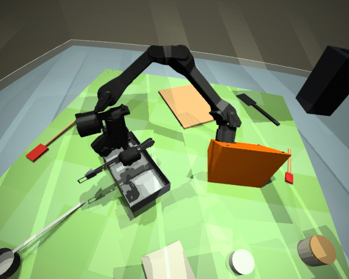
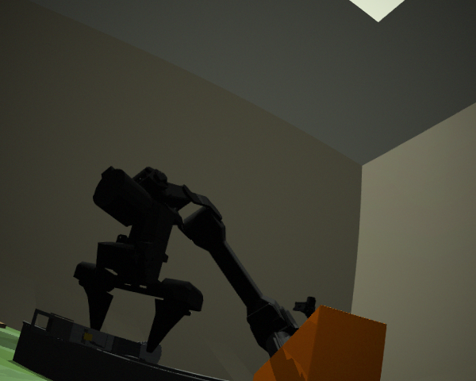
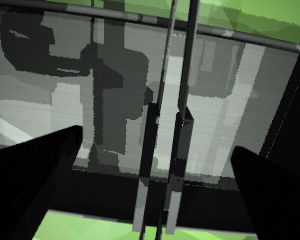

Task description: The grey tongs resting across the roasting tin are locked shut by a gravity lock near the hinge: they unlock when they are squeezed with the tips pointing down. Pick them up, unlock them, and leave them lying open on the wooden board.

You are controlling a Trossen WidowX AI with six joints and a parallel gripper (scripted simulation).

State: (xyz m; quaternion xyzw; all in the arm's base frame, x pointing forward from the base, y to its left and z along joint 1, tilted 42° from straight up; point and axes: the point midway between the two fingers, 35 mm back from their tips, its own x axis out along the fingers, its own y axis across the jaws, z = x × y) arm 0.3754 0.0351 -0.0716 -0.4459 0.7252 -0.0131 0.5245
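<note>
My gripper tip is now 4 cm above the roasting tin, 3 cm past it and 1 cm to the right of it. Round my gripper tip: slab 36 cm to the left, 21 cm behind, 6 cm below; then red spatula 39 cm ahead, 9 cm to the right, 7 cm below; then white disc 40 cm behind, 31 cm to the left, 6 cm below.
</note>
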